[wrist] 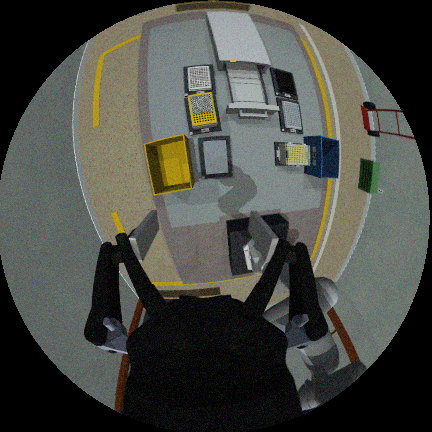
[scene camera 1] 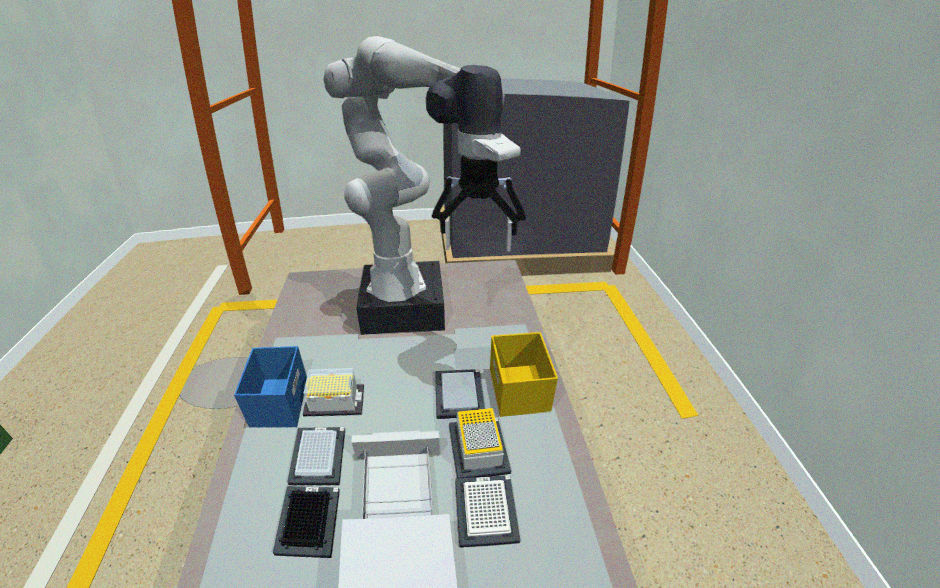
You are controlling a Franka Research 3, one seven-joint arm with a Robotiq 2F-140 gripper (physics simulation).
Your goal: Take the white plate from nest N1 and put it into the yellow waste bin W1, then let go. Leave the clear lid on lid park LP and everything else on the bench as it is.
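A white plate (scene camera 1: 486, 507) (wrist: 199, 78) with a grid of dark wells lies flat on a dark nest at the bench's front right in the scene view; the nest labels are too small to read. The yellow waste bin (scene camera 1: 523, 395) (wrist: 172, 165) stands upright and open-topped at the bench's right edge, with no plate visible in it. A clear lid (scene camera 1: 459, 390) (wrist: 216, 156) lies flat on a dark-framed park beside the bin. My gripper (scene camera 1: 477, 234) (wrist: 203, 219) is open and empty, fingers pointing down, high above the rear of the bench, away from the plate.
A yellow-topped tip box (scene camera 1: 479, 431) (wrist: 202, 109) stands between plate and lid. A blue bin (scene camera 1: 271, 395) (wrist: 321, 157), a yellow tip rack (scene camera 1: 330, 389) (wrist: 297, 154), a pale plate (scene camera 1: 316, 452) (wrist: 291, 114) and a black plate (scene camera 1: 307, 517) (wrist: 284, 83) line the opposite side. A drawer (scene camera 1: 397, 483) (wrist: 247, 90) lies between the rows.
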